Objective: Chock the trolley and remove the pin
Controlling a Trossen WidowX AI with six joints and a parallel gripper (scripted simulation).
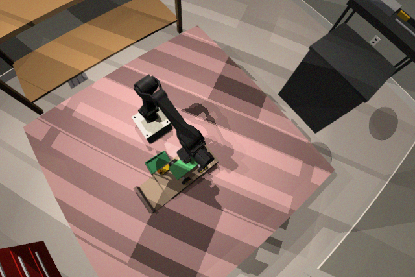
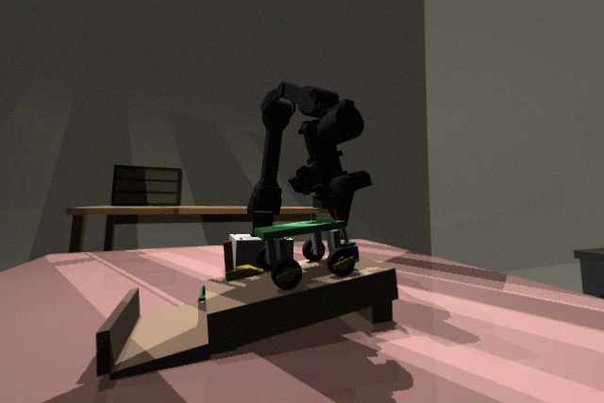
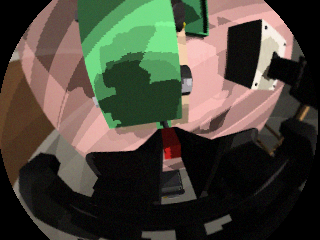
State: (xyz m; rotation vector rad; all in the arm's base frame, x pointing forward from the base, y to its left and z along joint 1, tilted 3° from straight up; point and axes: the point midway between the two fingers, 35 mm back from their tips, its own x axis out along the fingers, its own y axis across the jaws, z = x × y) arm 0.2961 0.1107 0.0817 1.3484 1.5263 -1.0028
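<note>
Now: gripper tip 21 cm to the left of the green tray, 16 cm above it and 8 cm past it. The rest, counted from my gripper tip: brown ramp: 10 cm to the right, 10 cm below, 3 cm ahead; then green-decked trolley: 9 cm to the right, 4 cm below, 3 cm ahead; then red-headed stop pin: right at my gripper tip.
</note>
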